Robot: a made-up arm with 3 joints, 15 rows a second.
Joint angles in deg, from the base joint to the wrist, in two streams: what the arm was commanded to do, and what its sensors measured. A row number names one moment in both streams.
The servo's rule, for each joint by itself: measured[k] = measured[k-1] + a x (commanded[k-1-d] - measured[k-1]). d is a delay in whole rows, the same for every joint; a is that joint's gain. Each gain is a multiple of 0.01, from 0.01 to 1. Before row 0 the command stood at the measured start. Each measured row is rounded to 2 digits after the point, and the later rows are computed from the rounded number. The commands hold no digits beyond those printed.
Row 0, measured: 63.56, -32.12, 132.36
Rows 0 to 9, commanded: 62.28, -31.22, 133.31; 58.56, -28.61, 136.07; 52.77, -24.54, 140.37; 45.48, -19.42, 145.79; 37.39, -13.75, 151.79; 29.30, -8.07, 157.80; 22.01, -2.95, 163.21; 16.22, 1.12, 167.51; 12.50, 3.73, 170.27; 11.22, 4.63, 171.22
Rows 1 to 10, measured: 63.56, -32.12, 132.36; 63.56, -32.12, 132.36; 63.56, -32.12, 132.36; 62.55, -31.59, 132.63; 59.40, -29.83, 133.59; 54.16, -26.71, 135.49; 47.30, -22.41, 138.37; 39.47, -17.30, 142.13; 31.44, -11.85, 146.52; 23.99, -6.60, 151.19
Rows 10 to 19, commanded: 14.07, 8.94, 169.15; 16.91, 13.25, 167.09; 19.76, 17.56, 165.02; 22.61, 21.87, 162.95; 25.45, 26.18, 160.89; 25.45, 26.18, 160.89; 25.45, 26.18, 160.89; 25.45, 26.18, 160.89; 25.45, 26.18, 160.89; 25.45, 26.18, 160.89
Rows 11 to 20, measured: 17.85, -2.05, 155.76; 13.62, 1.36, 159.82; 11.72, 3.29, 163.01; 13.58, 6.62, 164.73; 16.21, 10.53, 165.39; 19.01, 14.68, 165.29; 21.85, 18.92, 164.63; 24.69, 23.20, 163.58; 25.29, 24.96, 162.83; 25.42, 25.68, 162.29
